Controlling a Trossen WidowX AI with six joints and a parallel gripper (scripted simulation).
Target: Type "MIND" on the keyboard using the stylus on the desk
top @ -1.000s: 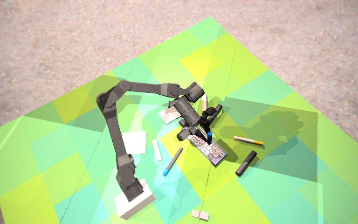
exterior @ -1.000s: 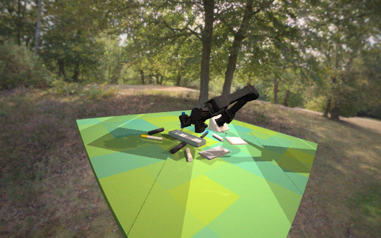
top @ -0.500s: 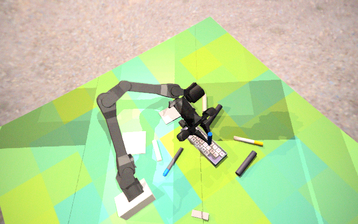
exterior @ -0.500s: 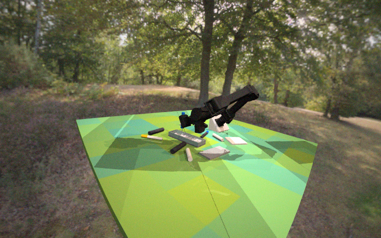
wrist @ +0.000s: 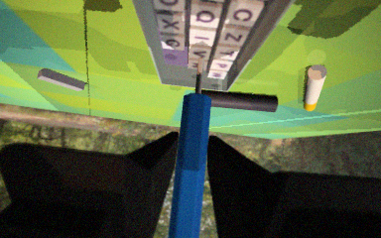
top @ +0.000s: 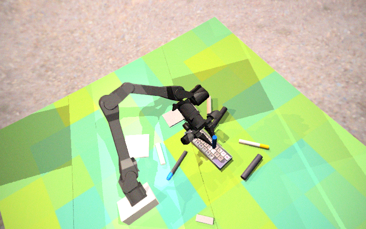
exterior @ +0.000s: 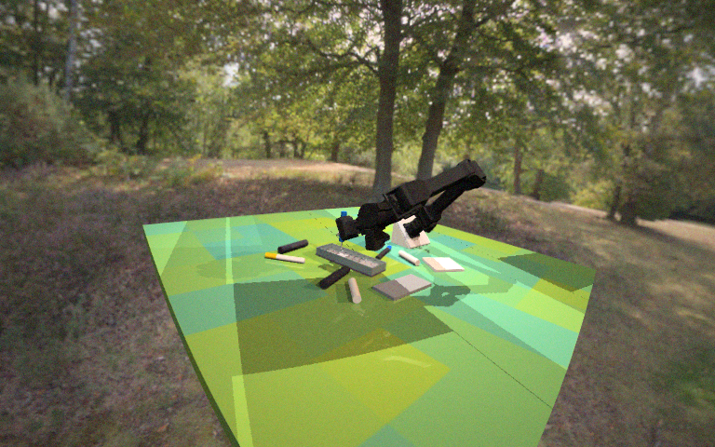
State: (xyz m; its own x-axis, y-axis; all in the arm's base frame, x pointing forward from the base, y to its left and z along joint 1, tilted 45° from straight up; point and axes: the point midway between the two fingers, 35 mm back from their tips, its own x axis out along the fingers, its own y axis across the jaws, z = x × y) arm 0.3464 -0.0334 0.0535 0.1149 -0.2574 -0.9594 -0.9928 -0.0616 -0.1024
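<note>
Now: gripper tip 9 cm to the right of the N key, 7 cm above it and 1 cm short of it. Round my gripper tip: grey slab: 24 cm to the left, 8 cm below; M key: 12 cm to the left, 7 cm below, 2 cm behind; blue stylus: 1 cm below.
</note>
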